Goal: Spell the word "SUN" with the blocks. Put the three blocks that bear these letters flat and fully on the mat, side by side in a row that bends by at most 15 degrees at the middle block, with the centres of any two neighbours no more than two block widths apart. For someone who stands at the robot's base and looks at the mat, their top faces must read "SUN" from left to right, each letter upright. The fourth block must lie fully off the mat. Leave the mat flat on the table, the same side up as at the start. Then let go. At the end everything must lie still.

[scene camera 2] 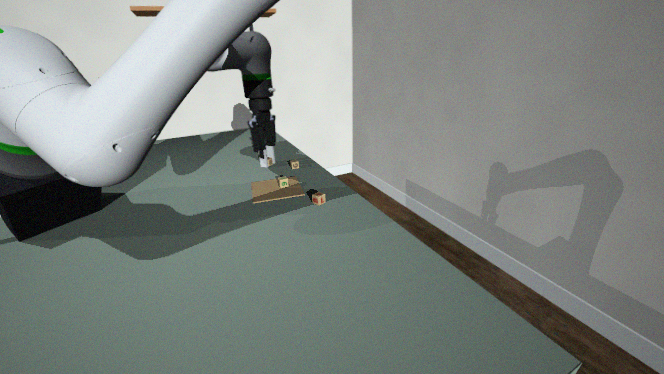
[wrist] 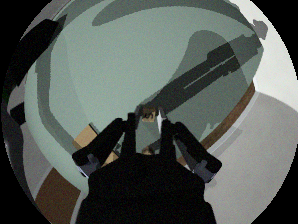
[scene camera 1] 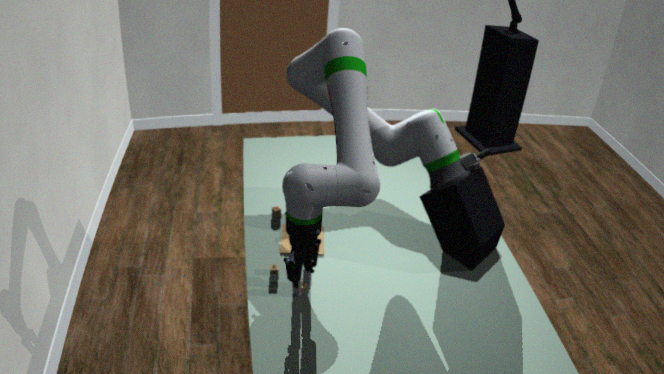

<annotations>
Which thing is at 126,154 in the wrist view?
My gripper.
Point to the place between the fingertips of my gripper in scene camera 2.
268,164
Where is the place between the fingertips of my gripper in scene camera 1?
301,289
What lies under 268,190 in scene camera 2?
A tan mat.
</annotations>
